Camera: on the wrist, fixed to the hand. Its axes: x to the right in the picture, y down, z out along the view.
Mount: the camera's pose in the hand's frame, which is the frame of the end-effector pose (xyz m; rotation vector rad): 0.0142 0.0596 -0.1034 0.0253 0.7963 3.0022
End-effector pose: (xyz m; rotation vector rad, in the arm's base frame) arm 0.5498 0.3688 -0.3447 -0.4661 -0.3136 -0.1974
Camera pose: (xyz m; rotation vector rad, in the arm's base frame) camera 0.6043 0.3709 -0.4518 -0.3462 1.3296 2.4805
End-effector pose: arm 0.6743 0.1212 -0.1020 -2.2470 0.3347 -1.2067
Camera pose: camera 0.5996 0.0292 -0.0819 0.5615 2.2127 0.1192
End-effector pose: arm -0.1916 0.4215 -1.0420 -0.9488 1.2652 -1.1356
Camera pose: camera -0.2884 0.4269 -1.1131 1.6653 1.4023 1.1114
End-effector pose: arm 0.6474 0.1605 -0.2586 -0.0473 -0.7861 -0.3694
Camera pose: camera 0.7475 0.1935 -0.3163 -0.8421 0.6584 2.3260
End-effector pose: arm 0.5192 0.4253 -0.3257 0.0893 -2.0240 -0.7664
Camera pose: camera 0.6075 0.4183 -0.2445 -1.7085 0.1623 1.1102
